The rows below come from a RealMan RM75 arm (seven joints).
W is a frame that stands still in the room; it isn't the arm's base.
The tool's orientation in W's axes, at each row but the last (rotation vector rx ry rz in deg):
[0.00, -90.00, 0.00]
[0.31, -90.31, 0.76]
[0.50, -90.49, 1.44]
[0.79, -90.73, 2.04]
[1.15, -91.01, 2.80]
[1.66, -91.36, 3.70]
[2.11, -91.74, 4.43]
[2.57, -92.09, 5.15]
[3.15, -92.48, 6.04]
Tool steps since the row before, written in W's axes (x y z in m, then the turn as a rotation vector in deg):
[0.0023, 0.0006, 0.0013, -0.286, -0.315, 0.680]
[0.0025, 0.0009, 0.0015, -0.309, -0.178, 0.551]
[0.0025, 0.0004, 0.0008, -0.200, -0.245, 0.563]
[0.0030, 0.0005, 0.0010, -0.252, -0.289, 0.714]
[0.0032, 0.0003, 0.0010, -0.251, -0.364, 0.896]
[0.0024, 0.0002, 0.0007, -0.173, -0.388, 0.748]
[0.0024, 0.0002, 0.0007, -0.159, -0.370, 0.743]
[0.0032, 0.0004, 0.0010, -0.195, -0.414, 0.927]
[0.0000, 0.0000, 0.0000, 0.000, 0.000, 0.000]
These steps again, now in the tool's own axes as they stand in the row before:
[0.0013, 0.0006, -0.0023, 0.680, -0.315, 0.286]
[0.0015, 0.0009, -0.0025, 0.552, -0.177, 0.308]
[0.0008, 0.0003, -0.0025, 0.562, -0.247, 0.200]
[0.0010, 0.0004, -0.0030, 0.713, -0.291, 0.252]
[0.0009, 0.0001, -0.0032, 0.894, -0.369, 0.251]
[0.0006, 0.0000, -0.0024, 0.743, -0.394, 0.178]
[0.0006, 0.0000, -0.0024, 0.738, -0.377, 0.163]
[0.0009, 0.0001, -0.0033, 0.922, -0.424, 0.196]
[0.0000, 0.0000, 0.0000, 0.000, 0.000, 0.000]

